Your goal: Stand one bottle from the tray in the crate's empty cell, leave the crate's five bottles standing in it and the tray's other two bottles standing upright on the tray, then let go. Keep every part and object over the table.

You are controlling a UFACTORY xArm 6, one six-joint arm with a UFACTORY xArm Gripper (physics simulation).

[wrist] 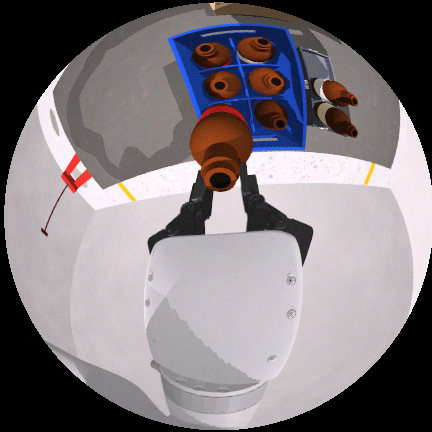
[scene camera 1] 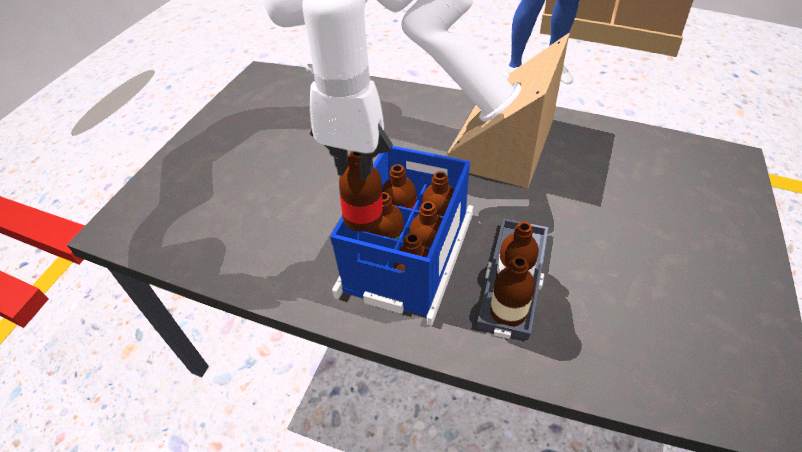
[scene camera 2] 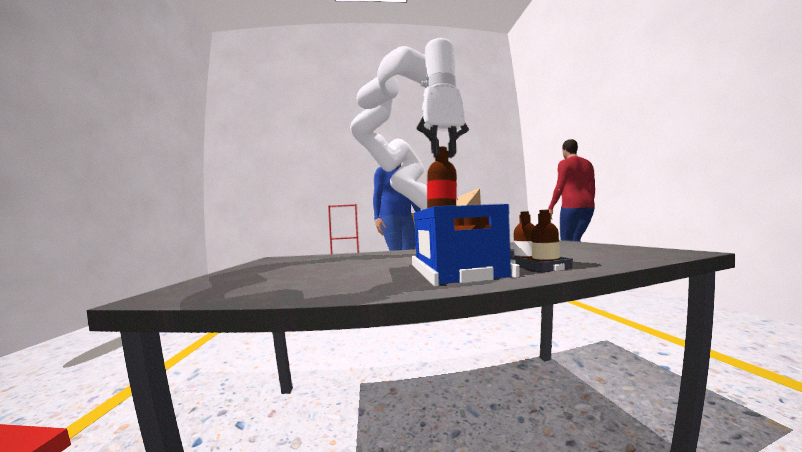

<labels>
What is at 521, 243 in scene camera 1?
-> A white-labelled bottle.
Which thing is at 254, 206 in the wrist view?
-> My gripper.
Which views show the red-labelled bottle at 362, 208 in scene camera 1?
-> The wrist view, scene camera 1 and scene camera 2: all of them.
</labels>
